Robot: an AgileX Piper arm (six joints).
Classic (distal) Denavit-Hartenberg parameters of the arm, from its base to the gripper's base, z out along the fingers. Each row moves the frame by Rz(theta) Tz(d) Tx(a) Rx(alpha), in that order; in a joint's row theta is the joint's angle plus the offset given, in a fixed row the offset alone. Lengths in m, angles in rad.
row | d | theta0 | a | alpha
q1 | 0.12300 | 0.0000 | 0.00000 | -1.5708
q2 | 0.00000 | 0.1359 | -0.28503 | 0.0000
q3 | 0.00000 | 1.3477 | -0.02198 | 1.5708
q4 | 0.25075 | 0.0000 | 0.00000 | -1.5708
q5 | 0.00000 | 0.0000 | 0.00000 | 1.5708
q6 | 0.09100 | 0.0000 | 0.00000 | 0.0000
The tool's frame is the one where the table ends.
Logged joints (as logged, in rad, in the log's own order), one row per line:
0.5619 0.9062 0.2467 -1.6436 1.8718 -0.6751
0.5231 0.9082 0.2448 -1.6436 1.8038 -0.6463
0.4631 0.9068 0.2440 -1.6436 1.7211 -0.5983
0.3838 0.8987 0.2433 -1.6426 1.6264 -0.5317
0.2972 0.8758 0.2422 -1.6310 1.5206 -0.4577
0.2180 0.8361 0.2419 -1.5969 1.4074 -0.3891
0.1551 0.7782 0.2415 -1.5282 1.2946 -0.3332
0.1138 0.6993 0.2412 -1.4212 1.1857 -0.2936
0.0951 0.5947 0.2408 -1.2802 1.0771 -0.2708
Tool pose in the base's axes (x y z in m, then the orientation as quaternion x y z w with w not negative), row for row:
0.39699 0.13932 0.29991 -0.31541 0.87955 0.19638 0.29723
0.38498 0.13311 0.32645 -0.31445 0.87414 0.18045 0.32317
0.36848 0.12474 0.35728 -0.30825 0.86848 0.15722 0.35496
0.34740 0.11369 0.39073 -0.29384 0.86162 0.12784 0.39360
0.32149 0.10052 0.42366 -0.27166 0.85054 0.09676 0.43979
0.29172 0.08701 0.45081 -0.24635 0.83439 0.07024 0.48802
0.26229 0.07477 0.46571 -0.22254 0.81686 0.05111 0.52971
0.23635 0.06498 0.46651 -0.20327 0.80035 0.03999 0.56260
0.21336 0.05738 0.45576 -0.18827 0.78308 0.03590 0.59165
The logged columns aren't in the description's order. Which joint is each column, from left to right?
Columns, left to right: q4, q5, q1, q3, q2, q6.
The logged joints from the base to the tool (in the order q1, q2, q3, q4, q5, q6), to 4 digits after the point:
0.2467 1.8718 -1.6436 0.5619 0.9062 -0.6751
0.2448 1.8038 -1.6436 0.5231 0.9082 -0.6463
0.2440 1.7211 -1.6436 0.4631 0.9068 -0.5983
0.2433 1.6264 -1.6426 0.3838 0.8987 -0.5317
0.2422 1.5206 -1.6310 0.2972 0.8758 -0.4577
0.2419 1.4074 -1.5969 0.2180 0.8361 -0.3891
0.2415 1.2946 -1.5282 0.1551 0.7782 -0.3332
0.2412 1.1857 -1.4212 0.1138 0.6993 -0.2936
0.2408 1.0771 -1.2802 0.0951 0.5947 -0.2708

